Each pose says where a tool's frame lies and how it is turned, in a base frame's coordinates. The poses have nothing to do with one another.
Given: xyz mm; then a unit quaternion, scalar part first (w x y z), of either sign.
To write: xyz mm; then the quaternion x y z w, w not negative. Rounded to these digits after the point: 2 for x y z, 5 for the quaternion.
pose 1, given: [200.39 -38.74 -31.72 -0.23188 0.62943 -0.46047 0.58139]
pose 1, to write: [200.39 -38.74 -31.72 -0.62943 0.46047 -0.58139 0.23188]
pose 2, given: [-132.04 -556.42 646.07 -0.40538 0.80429 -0.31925 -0.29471]
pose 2, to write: [-132.04 -556.42 646.07 -0.80429 0.31925 0.29471 0.40538]
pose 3, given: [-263.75 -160.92 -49.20 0.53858 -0.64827 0.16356 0.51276]
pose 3, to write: [-263.75 -160.92 -49.20 -0.64827 0.16356 0.51276 0.53858]
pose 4, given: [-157.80 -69.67 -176.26 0.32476 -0.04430 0.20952 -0.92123]
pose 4, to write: [-157.80 -69.67 -176.26 -0.04430 0.20952 -0.92123 0.32476]
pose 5, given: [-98.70 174.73 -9.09 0.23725 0.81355 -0.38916 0.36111]
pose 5, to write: [-98.70 174.73 -9.09 0.81355 -0.38916 0.36111 0.23725]
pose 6, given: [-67.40 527.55 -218.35 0.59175 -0.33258 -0.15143 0.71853]
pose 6, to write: [-67.40 527.55 -218.35 -0.33258 -0.15143 0.71853 0.59175]
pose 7, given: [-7.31 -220.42 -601.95 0.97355 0.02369 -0.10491 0.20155]
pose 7, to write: [-7.31 -220.42 -601.95 0.02369 -0.10491 0.20155 0.97355]
